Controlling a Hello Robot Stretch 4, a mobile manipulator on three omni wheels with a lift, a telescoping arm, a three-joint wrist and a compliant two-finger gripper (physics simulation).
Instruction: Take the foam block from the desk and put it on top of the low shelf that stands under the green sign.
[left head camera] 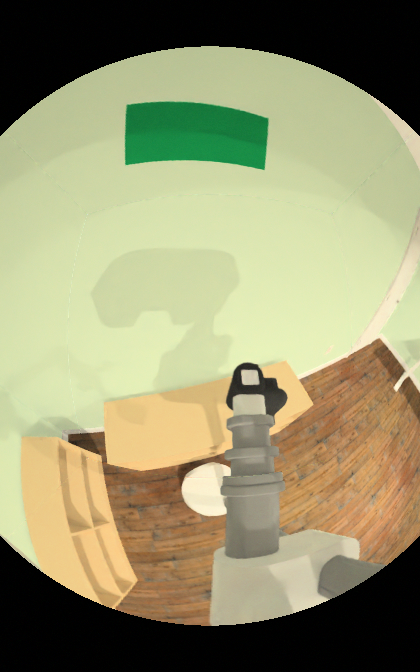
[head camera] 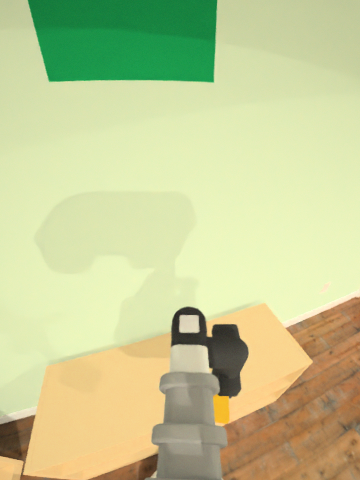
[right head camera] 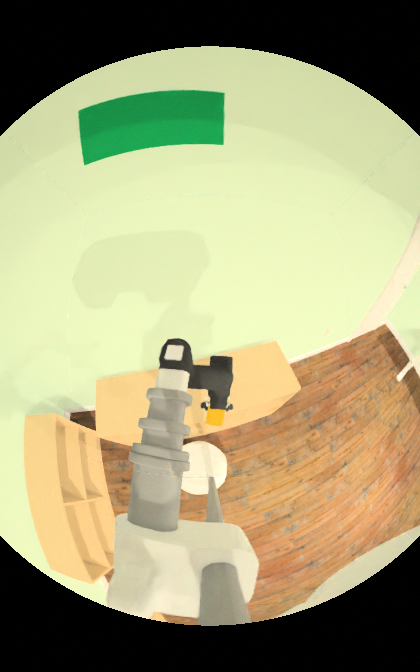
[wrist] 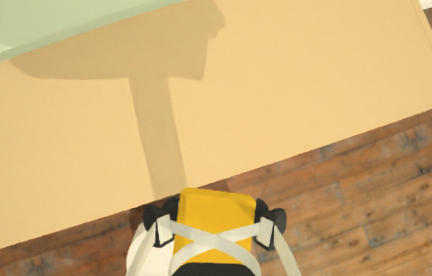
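Observation:
The yellow foam block is held between the two fingertips of my gripper, which is shut on it. In the wrist view the block is near the front edge of the low shelf and the floor shows past that edge. The low shelf has a pale wood top and stands against the wall. The green sign hangs on the wall above it. In the left head view the block is hidden behind the arm. The desk does not show.
A second wooden shelf unit with open compartments stands at the left, near the low shelf's left end. My round white base is on the wooden floor in front of the low shelf. The arm's shadow falls on the wall and shelf top.

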